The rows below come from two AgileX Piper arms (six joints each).
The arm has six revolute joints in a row. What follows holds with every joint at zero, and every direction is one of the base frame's.
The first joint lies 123 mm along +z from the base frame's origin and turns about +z.
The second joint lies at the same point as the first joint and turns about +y.
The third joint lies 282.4 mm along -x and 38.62 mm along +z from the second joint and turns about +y.
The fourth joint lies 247.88 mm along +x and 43.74 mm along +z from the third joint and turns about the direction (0.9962, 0, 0.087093).
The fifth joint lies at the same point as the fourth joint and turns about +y.
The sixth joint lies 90.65 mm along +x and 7.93 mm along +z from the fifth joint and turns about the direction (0.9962, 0, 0.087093).
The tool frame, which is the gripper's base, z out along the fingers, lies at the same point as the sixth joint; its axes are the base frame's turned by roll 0, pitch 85.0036 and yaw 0 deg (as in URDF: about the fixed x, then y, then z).
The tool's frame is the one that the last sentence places.
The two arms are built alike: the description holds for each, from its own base.
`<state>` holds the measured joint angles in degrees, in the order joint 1, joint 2, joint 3, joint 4, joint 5, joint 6, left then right.
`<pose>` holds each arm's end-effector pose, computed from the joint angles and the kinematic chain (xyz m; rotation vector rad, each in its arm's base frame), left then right.
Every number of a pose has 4 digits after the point. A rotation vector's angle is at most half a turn.
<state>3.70 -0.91 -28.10 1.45 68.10 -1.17 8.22 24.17 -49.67 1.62 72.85 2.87</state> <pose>-0.0122 0.0014 0.2646 -0.0953 2.1640 0.0562 0.0296 0.0068 0.3588 -0.1121 2.3106 0.1340</pose>
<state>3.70 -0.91 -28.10 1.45 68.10 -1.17 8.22 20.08 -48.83 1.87 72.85 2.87</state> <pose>-0.0122 0.0014 0.2646 -0.0953 2.1640 0.0562 0.0143 0.0049 0.3565 -0.1112 2.2540 0.1439</pose>
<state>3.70 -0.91 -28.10 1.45 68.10 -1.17 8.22 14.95 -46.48 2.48 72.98 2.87</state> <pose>-0.0122 0.0014 0.2646 -0.0953 2.1640 0.0562 -0.0018 0.0035 0.3461 -0.1122 2.2079 0.1604</pose>
